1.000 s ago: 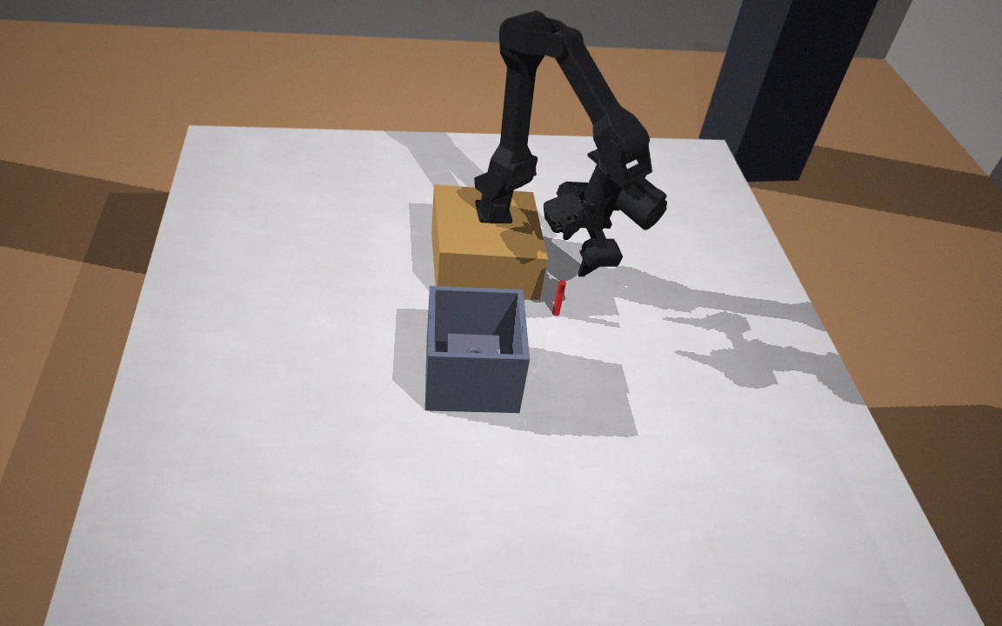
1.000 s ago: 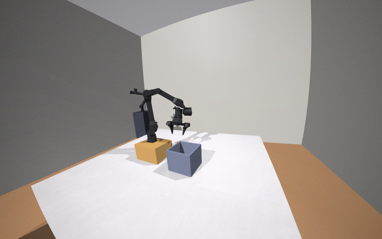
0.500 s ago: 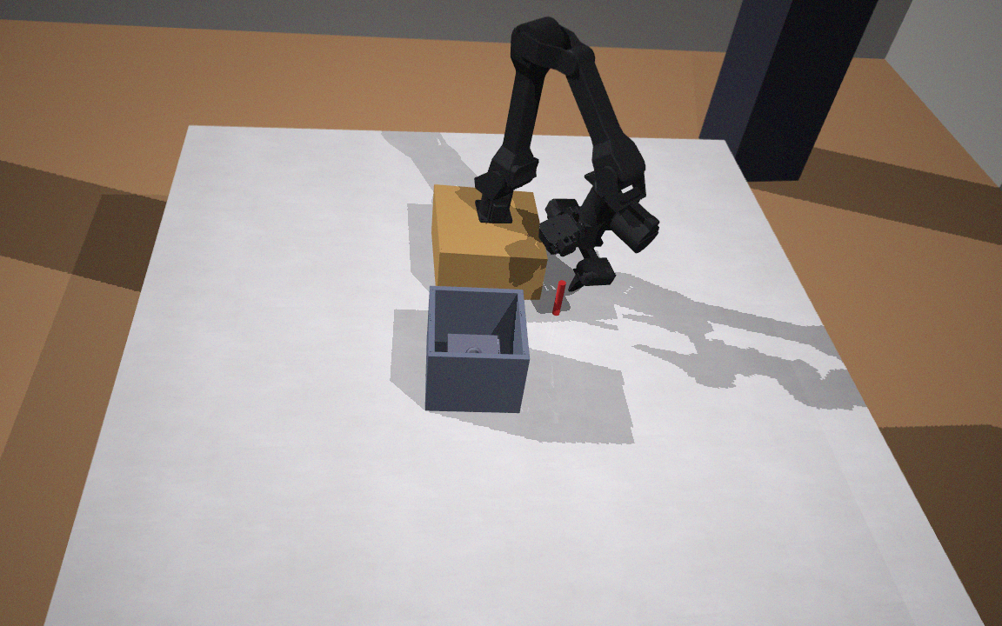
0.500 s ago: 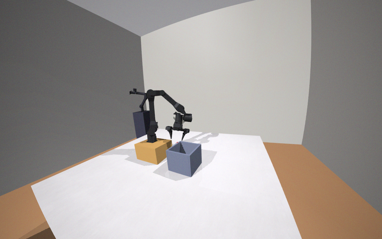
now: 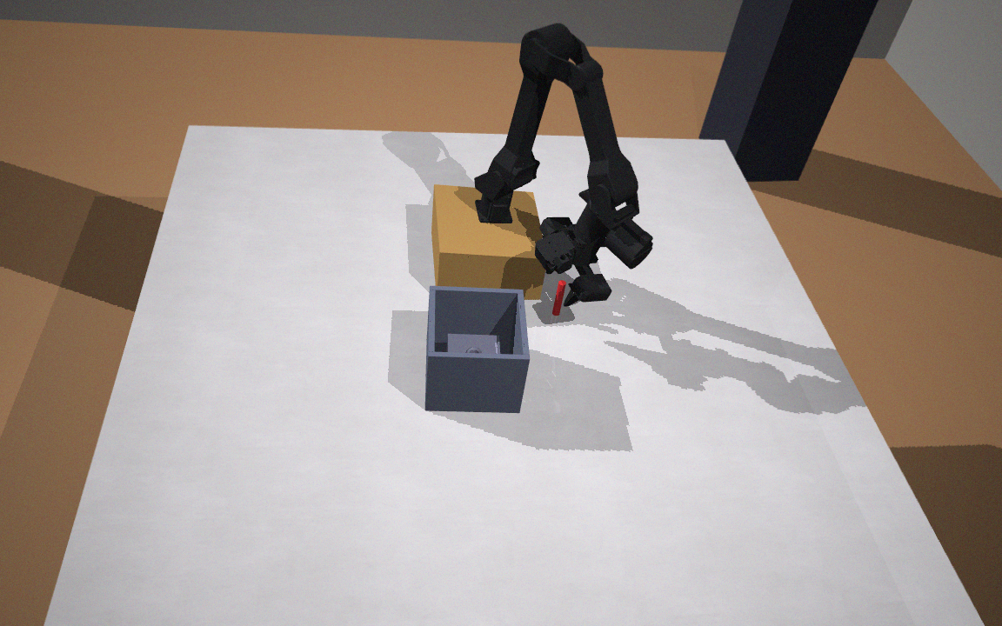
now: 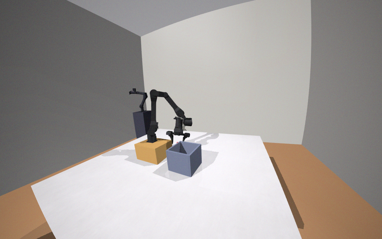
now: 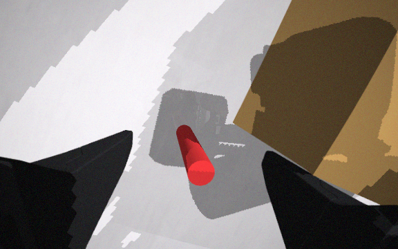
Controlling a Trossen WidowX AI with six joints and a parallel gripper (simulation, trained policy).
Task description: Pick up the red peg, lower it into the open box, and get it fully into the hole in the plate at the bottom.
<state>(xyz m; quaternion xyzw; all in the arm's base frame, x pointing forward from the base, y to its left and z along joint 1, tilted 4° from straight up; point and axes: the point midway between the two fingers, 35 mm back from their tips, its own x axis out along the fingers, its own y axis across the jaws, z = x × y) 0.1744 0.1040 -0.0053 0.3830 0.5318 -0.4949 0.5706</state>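
Now: gripper tip 20 mm above the red peg and 10 mm to the right of it. The rest, counted from my gripper tip: plate 180 mm to the right, 140 mm ahead, 20 mm below.
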